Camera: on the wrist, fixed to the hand. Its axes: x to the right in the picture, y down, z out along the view.
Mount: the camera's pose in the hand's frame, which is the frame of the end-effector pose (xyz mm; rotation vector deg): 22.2 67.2 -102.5 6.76 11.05 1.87
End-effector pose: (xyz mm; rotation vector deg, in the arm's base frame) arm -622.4 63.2 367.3 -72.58 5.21 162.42
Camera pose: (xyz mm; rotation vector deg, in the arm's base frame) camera -564.8 -10.6 285.1 -87.13 16.16 153.53
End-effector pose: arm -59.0 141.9 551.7 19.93 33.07 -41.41
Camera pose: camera -36.4 227.5 464.1 30.91 40.73 -39.98
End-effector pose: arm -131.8 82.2 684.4 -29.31 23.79 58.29
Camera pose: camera -189.9 66.6 575.3 -28.63 37.43 55.68
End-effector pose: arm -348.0 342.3 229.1 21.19 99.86 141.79
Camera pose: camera -390.7 230.2 262.6 -9.61 -109.10 -138.57
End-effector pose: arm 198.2 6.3 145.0 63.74 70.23 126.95
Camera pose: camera 107.4 -71.7 179.5 56.48 82.69 134.45
